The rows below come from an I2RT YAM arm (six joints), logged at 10 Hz.
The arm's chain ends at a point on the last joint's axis. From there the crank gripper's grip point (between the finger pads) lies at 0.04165 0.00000 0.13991 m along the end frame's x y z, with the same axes.
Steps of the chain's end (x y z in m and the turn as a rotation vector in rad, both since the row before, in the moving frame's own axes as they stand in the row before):
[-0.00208 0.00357 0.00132 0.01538 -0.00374 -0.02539]
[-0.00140 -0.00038 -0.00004 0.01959 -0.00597 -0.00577]
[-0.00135 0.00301 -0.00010 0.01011 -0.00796 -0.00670]
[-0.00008 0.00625 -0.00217 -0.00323 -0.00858 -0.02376]
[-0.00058 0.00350 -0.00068 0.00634 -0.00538 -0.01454]
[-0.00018 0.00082 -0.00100 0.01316 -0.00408 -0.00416]
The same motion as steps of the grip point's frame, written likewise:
[-0.00264 0.00037 0.00145 0.01538 -0.00374 -0.02539]
[-0.00224 -0.00336 0.00018 0.01959 -0.00597 -0.00577]
[-0.00247 0.00132 0.00022 0.01011 -0.00796 -0.00670]
[-0.00129 0.00573 -0.00182 -0.00323 -0.00858 -0.02376]
[-0.00134 0.00201 -0.00046 0.00634 -0.00538 -0.01454]
[-0.00076 -0.00119 -0.00084 0.01316 -0.00408 -0.00416]

